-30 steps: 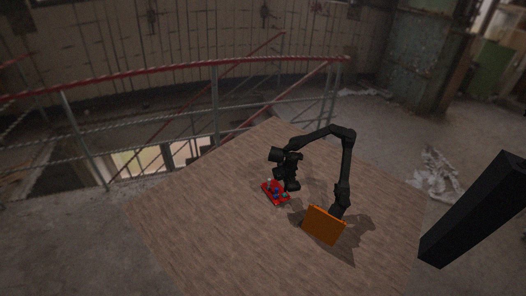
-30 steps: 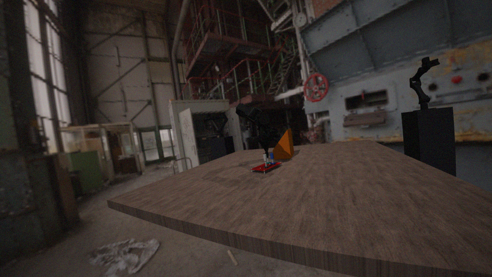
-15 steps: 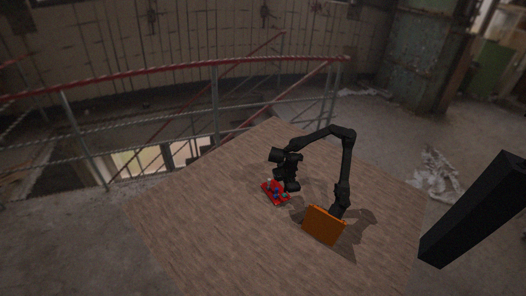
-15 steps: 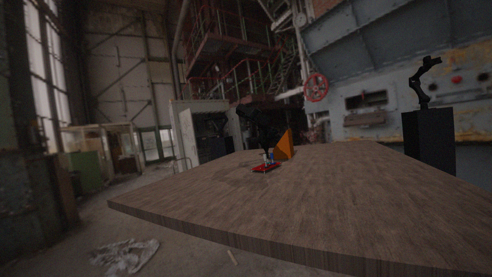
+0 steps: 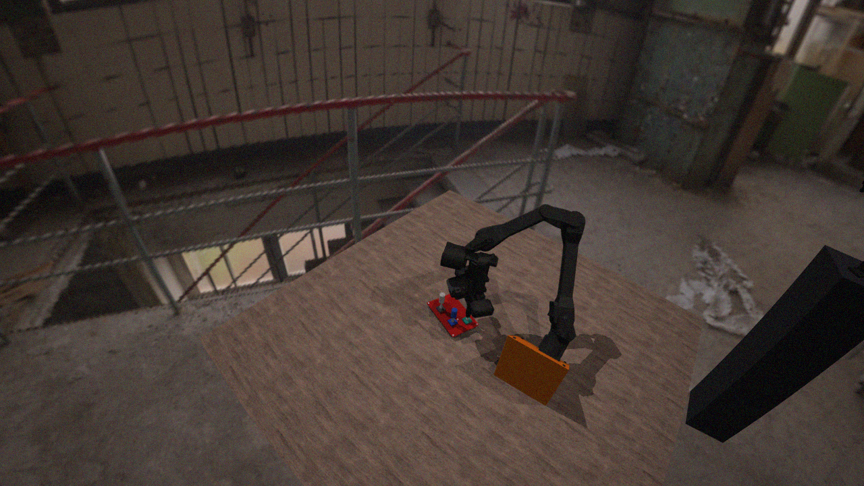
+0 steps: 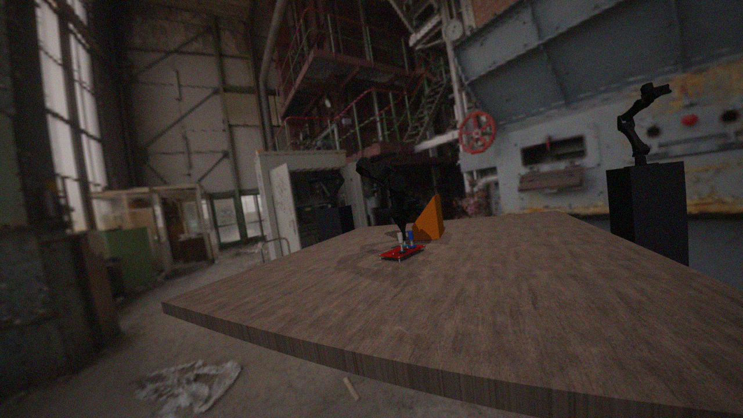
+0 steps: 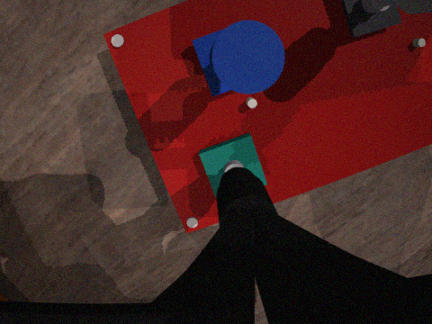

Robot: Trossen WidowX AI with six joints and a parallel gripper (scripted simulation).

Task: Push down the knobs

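Now: the green potentiometer 30 mm below my gripper tip. From my gripper tip the other things lie so: pale knob (90 mm ahead, 10 mm to the left); black knob (20 mm below).
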